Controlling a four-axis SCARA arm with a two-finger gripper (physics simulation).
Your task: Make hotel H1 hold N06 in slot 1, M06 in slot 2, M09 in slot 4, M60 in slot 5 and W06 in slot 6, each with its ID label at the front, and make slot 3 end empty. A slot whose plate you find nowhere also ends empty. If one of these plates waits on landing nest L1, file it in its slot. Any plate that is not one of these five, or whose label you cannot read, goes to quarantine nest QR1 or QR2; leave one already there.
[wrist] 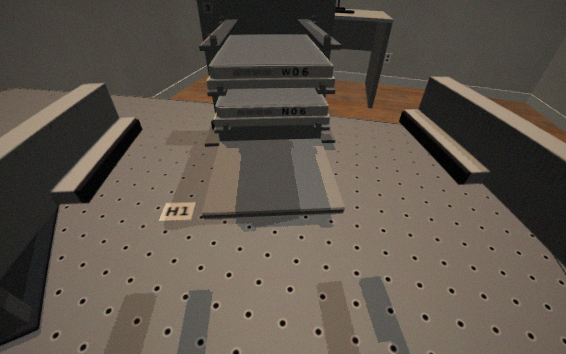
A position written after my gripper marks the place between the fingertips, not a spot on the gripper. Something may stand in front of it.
In view: my gripper [274,100], a pale plate W06 [261,61] and a pale plate N06 [268,106].
